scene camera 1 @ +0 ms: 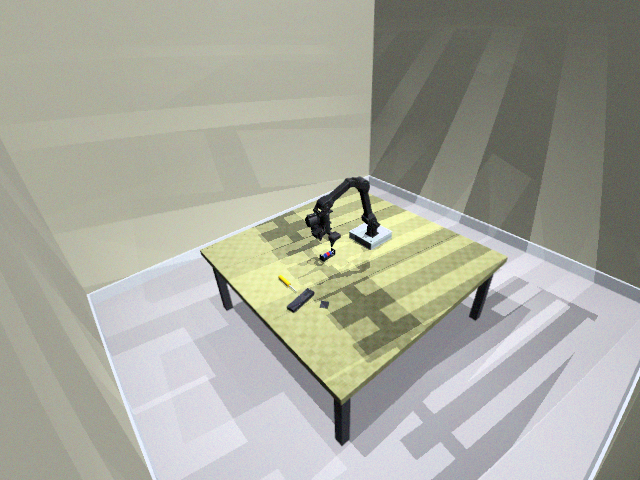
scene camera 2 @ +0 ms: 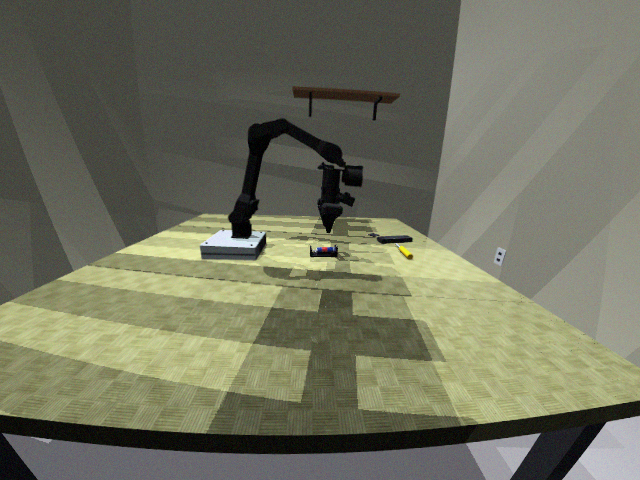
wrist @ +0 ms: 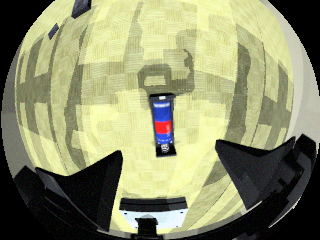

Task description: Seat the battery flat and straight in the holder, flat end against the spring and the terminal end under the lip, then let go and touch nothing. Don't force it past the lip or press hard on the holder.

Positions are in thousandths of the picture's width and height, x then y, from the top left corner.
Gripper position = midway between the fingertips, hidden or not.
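Observation:
Nothing is held in my gripper (scene camera 2: 510, 478), which is open. I can also see the gripper (wrist: 533, 631) through the wrist view.

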